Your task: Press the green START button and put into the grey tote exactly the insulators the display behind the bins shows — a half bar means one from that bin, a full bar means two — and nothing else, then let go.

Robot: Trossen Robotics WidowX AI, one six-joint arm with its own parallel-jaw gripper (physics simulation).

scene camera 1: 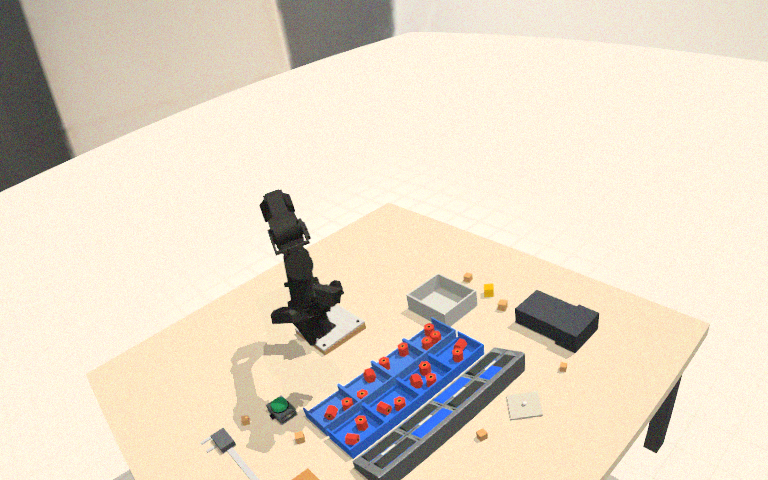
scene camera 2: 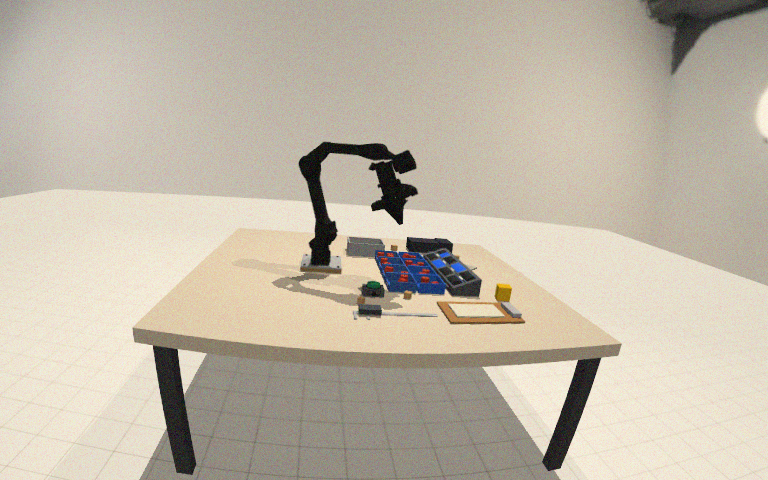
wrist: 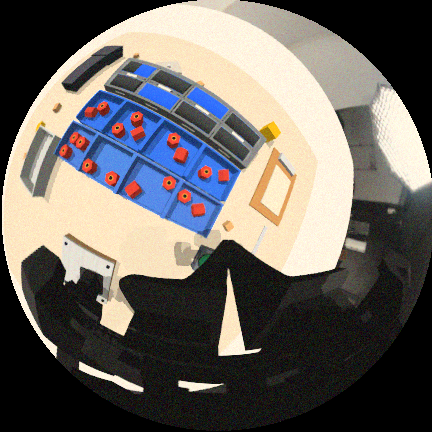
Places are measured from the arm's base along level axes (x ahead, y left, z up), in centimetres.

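Pixels of known places: gripper, fingertip midpoint: (scene camera 1: pixel 312 345) (scene camera 2: pixel 401 224) (wrist: pixel 226 244); arm's base, link origin: (scene camera 1: pixel 321 328) (scene camera 2: pixel 319 262) (wrist: pixel 90 280).
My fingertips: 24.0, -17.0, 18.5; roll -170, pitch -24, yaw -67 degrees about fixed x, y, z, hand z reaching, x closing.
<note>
Ahead of a thing's pixels: the offset from my fingertips to its top centre, as dx, dy, dz. "pt": to the spot under its first point.
My gripper (scene camera 2: pixel 401 221) (wrist: pixel 226 244) is shut and empty, high above the table. The green START button {-9.1, -9.4, -16.6} (scene camera 1: pixel 279 404) (scene camera 2: pixel 373 284) (wrist: pixel 204 259) is partly hidden by the fingers in the wrist view. The blue bins {pt -1.8, -6.6, -20.3} (scene camera 1: pixel 308 419) form two rows of four and hold red insulators (scene camera 1: pixel 361 422) (wrist: pixel 184 195), two or three each. The display (scene camera 1: pixel 512 369) (scene camera 2: pixel 465 288) is lit. In the wrist view, its far row has a half bar {+27.5, +28.9, -14.4} (wrist: pixel 146 70) leftmost and a full bar {+25.7, +7.4, -14.4} (wrist: pixel 209 102) third; its near row has a full bar {+22.1, +18.5, -16.0} (wrist: pixel 157 95) second. The grey tote {-2.6, +44.5, -15.3} (scene camera 1: pixel 427 310) (scene camera 2: pixel 365 247) (wrist: pixel 46 172) stands empty.
A black box {+29.2, +53.3, -15.1} (scene camera 1: pixel 555 316) (scene camera 2: pixel 428 244) stands beyond the tote. Small orange cubes (scene camera 1: pixel 502 304) (wrist: pixel 228 226) and a yellow cube {+5.1, +56.3, -18.0} (scene camera 1: pixel 488 290) lie around. A caliper-like tool {-5.8, -27.3, -18.7} (scene camera 1: pixel 222 439) (scene camera 2: pixel 369 309) lies near the button. An orange-framed board {+20.4, -25.6, -18.9} (scene camera 2: pixel 484 320) (wrist: pixel 257 200) lies beyond the display's end.
</note>
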